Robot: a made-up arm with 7 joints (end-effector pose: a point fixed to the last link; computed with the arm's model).
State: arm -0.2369 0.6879 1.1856 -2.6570 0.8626 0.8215 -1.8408
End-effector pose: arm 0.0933 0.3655 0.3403 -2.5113 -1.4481 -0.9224
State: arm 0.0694 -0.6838 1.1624 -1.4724 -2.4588 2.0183 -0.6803
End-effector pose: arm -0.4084 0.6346 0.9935 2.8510 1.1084 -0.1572
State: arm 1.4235 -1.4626 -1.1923 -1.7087 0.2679 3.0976 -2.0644
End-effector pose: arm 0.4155 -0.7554 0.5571 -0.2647 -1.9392 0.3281
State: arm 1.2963 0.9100 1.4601 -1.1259 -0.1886 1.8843 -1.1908
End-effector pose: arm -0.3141 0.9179 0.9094 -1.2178 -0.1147 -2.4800
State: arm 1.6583 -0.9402 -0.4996 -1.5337 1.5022 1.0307 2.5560
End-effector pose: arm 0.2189 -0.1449 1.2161 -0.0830 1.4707 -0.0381
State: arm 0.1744 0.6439 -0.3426 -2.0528 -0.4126 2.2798 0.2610
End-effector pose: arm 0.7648 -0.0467 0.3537 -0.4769 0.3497 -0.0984
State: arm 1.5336 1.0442 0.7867 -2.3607 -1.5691 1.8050 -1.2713
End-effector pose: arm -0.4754 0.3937 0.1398 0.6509 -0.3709 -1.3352
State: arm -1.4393 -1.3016 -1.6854 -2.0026 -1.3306 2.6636 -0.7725
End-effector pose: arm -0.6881 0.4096 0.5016 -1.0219 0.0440 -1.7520
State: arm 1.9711 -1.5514 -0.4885 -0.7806 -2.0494 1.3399 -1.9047
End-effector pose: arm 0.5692 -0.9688 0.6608 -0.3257 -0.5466 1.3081
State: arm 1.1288 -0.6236 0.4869 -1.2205 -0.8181 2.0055 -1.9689
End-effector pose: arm -0.3648 -0.0273 1.3760 1.7271 1.3917 -1.9573
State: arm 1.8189 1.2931 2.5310 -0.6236 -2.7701 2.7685 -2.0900
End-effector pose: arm -0.3203 0.8157 0.9759 0.3460 2.1109 -1.1000
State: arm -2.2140 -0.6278 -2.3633 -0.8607 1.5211 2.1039 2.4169
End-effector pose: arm 0.3206 0.9021 0.9535 -0.3469 2.0780 -0.9087
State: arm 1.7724 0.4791 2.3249 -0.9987 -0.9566 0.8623 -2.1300
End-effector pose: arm -0.4626 0.0868 1.3444 0.1213 0.2959 -0.7417
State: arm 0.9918 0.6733 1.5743 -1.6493 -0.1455 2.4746 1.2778
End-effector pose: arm -0.3149 0.7154 0.9338 0.6213 0.7833 0.9332
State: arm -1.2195 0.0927 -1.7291 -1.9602 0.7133 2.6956 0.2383
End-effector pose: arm -0.6079 -0.0243 0.8633 0.8263 0.8022 2.3524
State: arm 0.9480 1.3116 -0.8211 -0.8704 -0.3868 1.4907 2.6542
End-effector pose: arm 0.8814 0.6996 0.3627 -0.5548 -1.4685 -1.8112
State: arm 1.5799 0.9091 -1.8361 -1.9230 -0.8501 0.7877 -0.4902
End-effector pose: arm 0.5715 0.1735 0.8306 -1.2055 1.2032 -0.6308
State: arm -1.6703 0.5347 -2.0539 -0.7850 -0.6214 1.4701 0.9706
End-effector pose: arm -0.3577 -0.2955 1.3963 1.2664 -0.8297 1.0917
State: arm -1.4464 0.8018 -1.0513 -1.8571 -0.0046 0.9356 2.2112
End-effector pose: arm -0.4871 -0.5194 0.4286 0.5487 -1.4195 0.9351
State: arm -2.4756 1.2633 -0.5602 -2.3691 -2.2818 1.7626 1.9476
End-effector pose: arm -0.4063 0.0103 -0.0669 -0.6589 1.6179 -1.4528
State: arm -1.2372 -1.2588 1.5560 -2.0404 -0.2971 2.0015 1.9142
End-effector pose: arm 0.5061 0.6404 0.4550 -0.7981 -1.4759 -1.1743
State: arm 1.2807 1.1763 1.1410 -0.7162 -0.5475 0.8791 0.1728
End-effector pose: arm -0.0295 1.0969 0.5794 -0.3824 0.7927 1.7713
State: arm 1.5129 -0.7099 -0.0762 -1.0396 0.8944 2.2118 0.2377
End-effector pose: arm 0.0594 -0.2798 1.3721 2.1604 -0.3884 0.9635
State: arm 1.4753 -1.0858 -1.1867 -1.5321 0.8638 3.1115 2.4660
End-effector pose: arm 0.4404 -0.6535 0.7687 -1.6642 -1.3650 1.2582
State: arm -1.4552 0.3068 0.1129 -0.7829 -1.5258 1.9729 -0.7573
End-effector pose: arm 0.1885 -0.5837 1.3152 -1.3959 0.9571 -0.5354
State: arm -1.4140 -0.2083 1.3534 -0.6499 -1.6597 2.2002 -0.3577
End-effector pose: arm 0.2363 0.3731 1.4357 -2.1424 -0.8573 -0.0305
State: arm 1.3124 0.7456 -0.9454 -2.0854 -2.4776 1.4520 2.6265
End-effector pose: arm 0.6292 0.4056 0.3523 -0.6965 -2.3959 0.4140
